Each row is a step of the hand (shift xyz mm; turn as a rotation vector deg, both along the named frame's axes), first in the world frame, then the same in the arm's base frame.
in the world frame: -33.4 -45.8 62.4 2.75 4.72 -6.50
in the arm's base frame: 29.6 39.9 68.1 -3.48 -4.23 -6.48
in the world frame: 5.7 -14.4 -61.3 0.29 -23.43 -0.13
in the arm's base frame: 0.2 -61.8 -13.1 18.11 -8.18 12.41
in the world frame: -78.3 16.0 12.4 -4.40 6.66 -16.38
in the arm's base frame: -56.2 10.9 57.1 -11.54 -13.37 -4.47
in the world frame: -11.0 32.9 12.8 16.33 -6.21 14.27
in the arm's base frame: -28.8 22.4 -5.6 17.84 12.50 -5.85
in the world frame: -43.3 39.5 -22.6 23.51 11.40 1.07
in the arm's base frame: -61.4 -11.0 7.1 5.57 6.80 -24.63
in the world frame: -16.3 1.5 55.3 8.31 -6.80 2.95
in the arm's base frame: 1.9 50.9 27.0 10.87 1.07 -2.16
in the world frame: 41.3 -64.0 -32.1 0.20 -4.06 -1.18
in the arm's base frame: 66.3 -48.8 -6.9 2.96 -2.49 1.72
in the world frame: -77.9 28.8 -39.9 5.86 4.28 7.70
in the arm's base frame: -77.9 -33.6 35.9 2.01 9.14 -4.93
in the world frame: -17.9 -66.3 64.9 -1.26 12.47 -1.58
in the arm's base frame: 55.2 36.4 67.5 -10.68 2.72 -6.16
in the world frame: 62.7 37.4 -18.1 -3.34 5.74 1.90
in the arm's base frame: 4.6 0.9 -75.1 -5.96 3.49 0.06
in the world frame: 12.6 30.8 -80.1 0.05 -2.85 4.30
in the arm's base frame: -34.7 -63.3 -48.1 3.21 3.04 2.65
